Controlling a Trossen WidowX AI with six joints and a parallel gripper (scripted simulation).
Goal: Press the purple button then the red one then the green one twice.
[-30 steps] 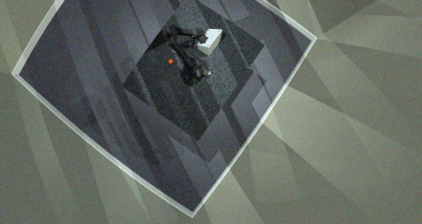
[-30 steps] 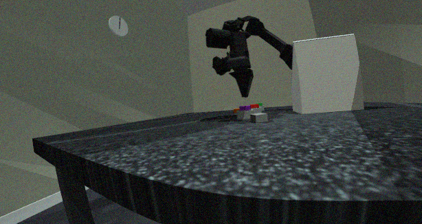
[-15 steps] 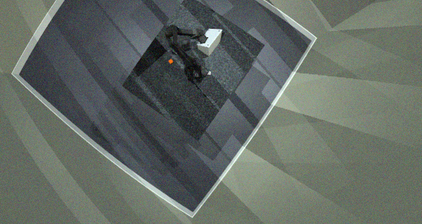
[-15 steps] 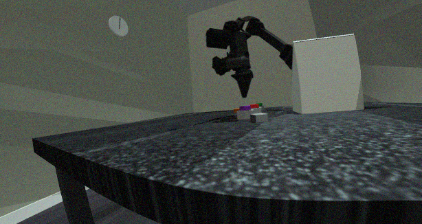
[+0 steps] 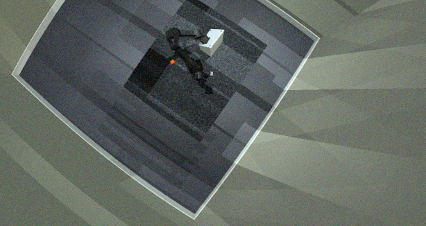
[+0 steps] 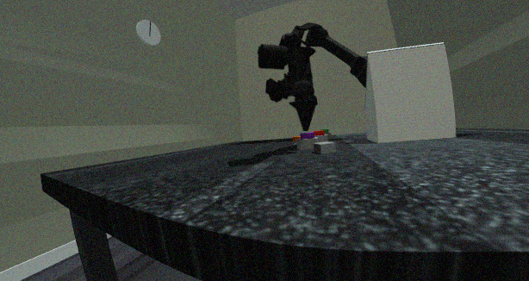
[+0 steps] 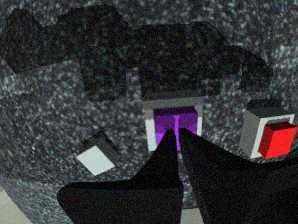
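The red button lies 4 cm behind my gripper tip, 11 cm to the right of it and 1 cm below it. From my gripper tip the other things lie so: small pale block (3 cm behind, 9 cm to the left, 3 cm below); purple button (1 cm below); orange block (3 cm ahead, 28 cm to the right, 3 cm below).
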